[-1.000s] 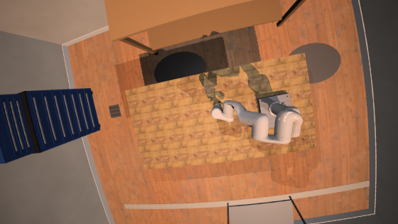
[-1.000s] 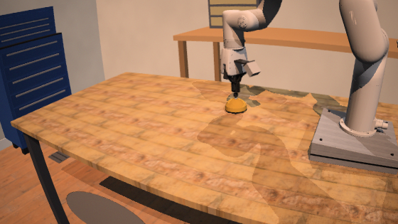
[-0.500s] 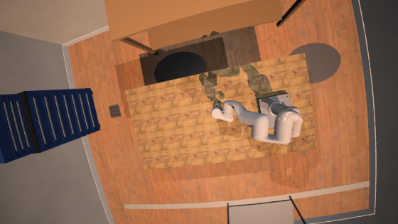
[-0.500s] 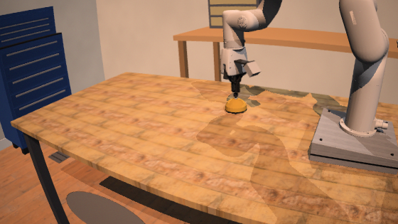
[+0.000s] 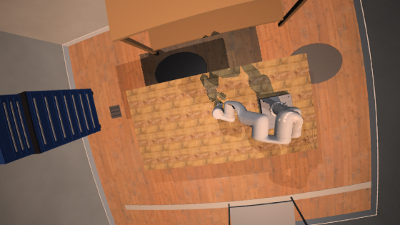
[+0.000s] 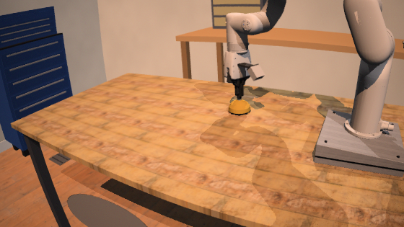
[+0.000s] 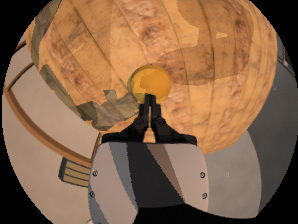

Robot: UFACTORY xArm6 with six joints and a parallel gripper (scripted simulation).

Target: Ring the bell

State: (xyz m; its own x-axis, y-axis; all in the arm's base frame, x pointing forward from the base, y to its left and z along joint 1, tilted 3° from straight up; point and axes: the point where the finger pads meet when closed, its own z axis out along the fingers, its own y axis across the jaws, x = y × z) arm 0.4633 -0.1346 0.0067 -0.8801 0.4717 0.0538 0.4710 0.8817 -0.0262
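Now: hand 3 cm above the dark button. The rest, counted from my hand: bell 4 cm below.
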